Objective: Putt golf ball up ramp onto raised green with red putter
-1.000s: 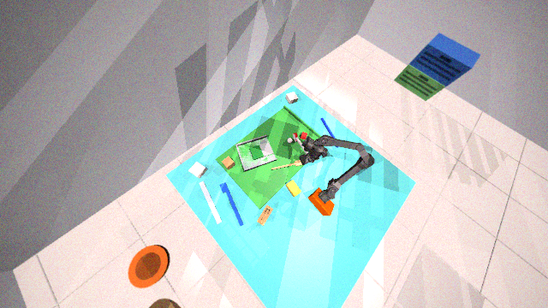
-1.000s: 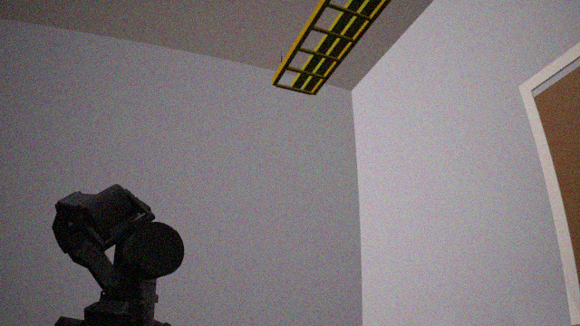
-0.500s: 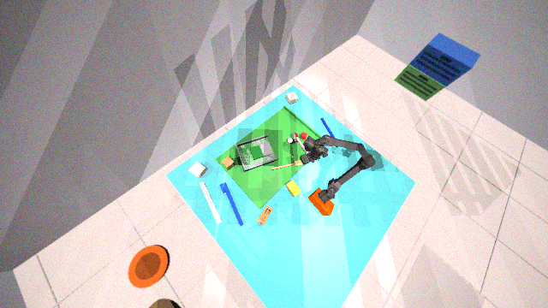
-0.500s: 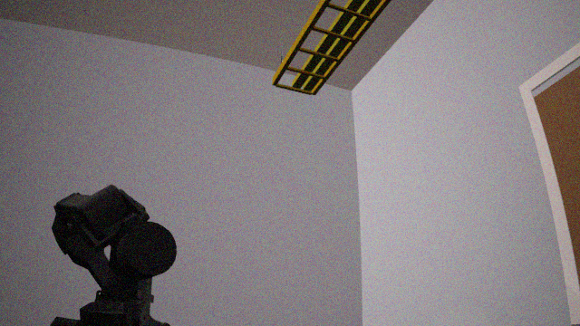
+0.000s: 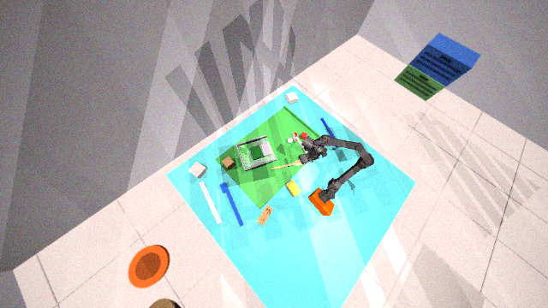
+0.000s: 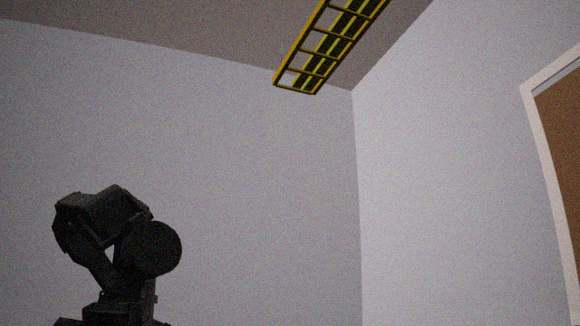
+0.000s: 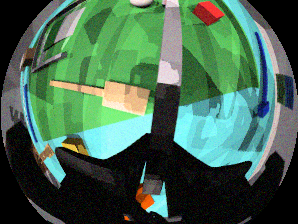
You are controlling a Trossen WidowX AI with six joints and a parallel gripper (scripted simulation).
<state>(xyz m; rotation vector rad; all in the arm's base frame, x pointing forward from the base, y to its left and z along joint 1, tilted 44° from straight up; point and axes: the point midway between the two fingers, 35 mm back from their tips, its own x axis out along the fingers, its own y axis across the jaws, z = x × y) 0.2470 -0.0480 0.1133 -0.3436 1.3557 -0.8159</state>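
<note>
Now: the wooden stick 100 mm to the left of my gripper tip, 70 mm below it and 60 mm ahead of it. From my gripper tip the other things lie so: yellow block 210 mm to the left, 80 mm behind, 60 mm below; white golf ball 220 mm ahead, 50 mm below, 20 mm to the right; red putter 110 mm ahead, 30 mm to the right.
</note>
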